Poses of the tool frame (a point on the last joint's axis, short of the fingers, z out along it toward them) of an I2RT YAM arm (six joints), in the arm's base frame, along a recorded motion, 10 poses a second.
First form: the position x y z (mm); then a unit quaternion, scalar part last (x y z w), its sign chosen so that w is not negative.
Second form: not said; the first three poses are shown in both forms.
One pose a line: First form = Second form
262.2 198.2 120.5 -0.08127 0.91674 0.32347 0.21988 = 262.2 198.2 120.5 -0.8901 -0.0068 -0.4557 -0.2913 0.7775 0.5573
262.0 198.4 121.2 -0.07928 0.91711 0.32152 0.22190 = 262.0 198.4 121.2 -0.8889 -0.0027 -0.4580 -0.2881 0.7807 0.5546
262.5 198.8 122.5 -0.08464 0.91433 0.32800 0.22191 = 262.5 198.8 122.5 -0.8872 -0.0092 -0.4613 -0.3004 0.7705 0.5622
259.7 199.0 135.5 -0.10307 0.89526 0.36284 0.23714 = 259.7 199.0 135.5 -0.8663 -0.0125 -0.4994 -0.3566 0.7154 0.6008
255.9 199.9 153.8 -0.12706 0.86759 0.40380 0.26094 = 255.9 199.9 153.8 -0.8315 -0.0097 -0.5554 -0.4312 0.6416 0.6344
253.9 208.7 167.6 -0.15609 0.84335 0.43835 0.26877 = 253.9 208.7 167.6 -0.8068 -0.0276 -0.5902 -0.4989 0.5670 0.6555
